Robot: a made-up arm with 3 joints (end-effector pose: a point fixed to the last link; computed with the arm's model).
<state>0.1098 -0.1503 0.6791</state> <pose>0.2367 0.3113 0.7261 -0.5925 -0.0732 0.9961</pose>
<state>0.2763 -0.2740 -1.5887</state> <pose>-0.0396 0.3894 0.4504 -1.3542 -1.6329 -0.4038</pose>
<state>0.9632 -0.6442 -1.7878</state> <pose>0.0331 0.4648 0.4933 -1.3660 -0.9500 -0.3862</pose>
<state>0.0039 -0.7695 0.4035</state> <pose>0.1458 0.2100 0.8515 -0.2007 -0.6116 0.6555</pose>
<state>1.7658 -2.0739 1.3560</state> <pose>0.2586 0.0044 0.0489 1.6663 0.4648 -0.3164</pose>
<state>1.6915 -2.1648 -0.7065</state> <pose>0.3660 0.0470 0.4543 -0.3332 0.7465 -1.0213</pose>
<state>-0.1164 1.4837 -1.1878</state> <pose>-0.0539 -0.0519 0.4111 2.2389 1.5033 -1.1761</pose>
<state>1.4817 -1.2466 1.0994</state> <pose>0.3913 0.1403 0.1916 1.1519 0.8567 0.4342</pose>
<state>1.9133 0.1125 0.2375</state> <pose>0.1369 0.3316 0.2813 0.0491 1.1560 1.4594</pose>
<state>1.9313 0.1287 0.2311</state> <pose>0.1301 0.3322 0.2812 0.0535 1.1635 1.4777</pose>
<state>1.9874 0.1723 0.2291</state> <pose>0.1101 0.3338 0.2774 0.0825 1.2019 1.5297</pose>
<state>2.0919 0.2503 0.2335</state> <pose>0.0731 0.3357 0.2723 0.1495 1.2759 1.6247</pose>
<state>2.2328 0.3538 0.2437</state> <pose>0.0241 0.3362 0.2732 0.2572 1.3683 1.7516</pose>
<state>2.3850 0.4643 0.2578</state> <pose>-0.0262 0.3343 0.2839 0.3944 1.4546 1.8863</pose>
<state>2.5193 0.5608 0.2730</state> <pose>-0.0668 0.3306 0.3010 0.5337 1.5174 2.0016</pose>
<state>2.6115 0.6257 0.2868</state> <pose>-0.0923 0.3271 0.3160 0.6400 1.5545 2.0774</pose>
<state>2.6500 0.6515 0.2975</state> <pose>-0.1030 0.3256 0.3222 0.6889 1.5732 2.1074</pose>
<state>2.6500 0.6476 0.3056</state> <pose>-0.1041 0.3261 0.3203 0.6928 1.5838 2.1037</pose>
